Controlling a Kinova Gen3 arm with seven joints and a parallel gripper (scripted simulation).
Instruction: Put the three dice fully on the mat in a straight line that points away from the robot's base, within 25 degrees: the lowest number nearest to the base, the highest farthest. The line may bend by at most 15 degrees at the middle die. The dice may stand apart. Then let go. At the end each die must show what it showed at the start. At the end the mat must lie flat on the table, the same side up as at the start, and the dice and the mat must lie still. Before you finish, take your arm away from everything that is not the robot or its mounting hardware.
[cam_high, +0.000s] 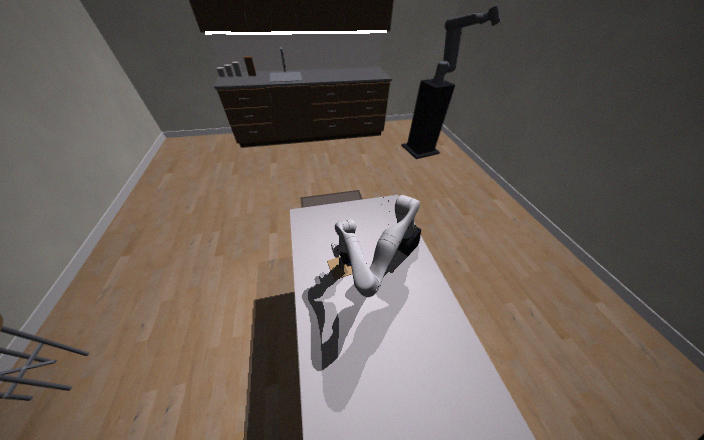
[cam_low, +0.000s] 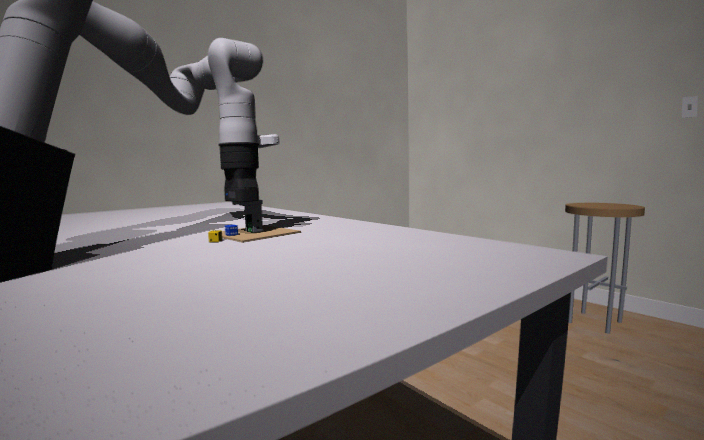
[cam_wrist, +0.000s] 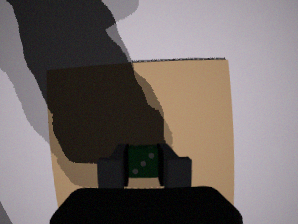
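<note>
Now: hand 10 mm above the green die. From my hand the other things lie so: tan mat: 20 mm below; yellow die: 100 mm behind, 10 mm to the right, 10 mm below; blue die: 50 mm behind, 10 mm below.
</note>
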